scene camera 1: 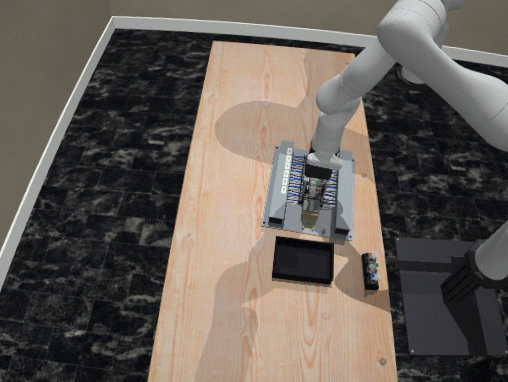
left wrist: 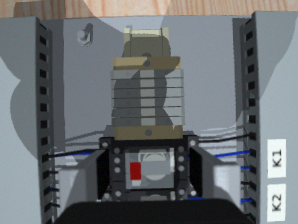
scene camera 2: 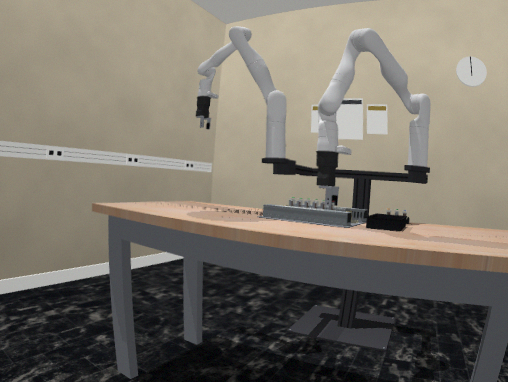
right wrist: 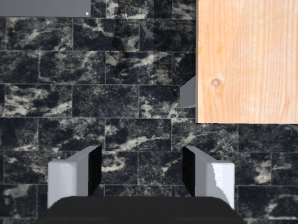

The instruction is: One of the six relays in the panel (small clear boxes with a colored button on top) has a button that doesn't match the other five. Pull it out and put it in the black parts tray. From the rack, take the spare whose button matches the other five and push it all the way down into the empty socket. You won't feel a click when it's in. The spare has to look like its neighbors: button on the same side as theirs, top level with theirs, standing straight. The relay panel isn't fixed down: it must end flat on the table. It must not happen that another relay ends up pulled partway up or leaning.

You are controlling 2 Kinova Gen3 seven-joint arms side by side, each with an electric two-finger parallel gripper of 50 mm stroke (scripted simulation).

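The right wrist view has a relay panel out of frame, but I can see the panel in scene camera 1, in the left wrist view and in scene camera 2 point(340, 218). On the relay panel, point(left wrist: 232, 68) and point(scene camera 1: 285, 216) are the same spot.
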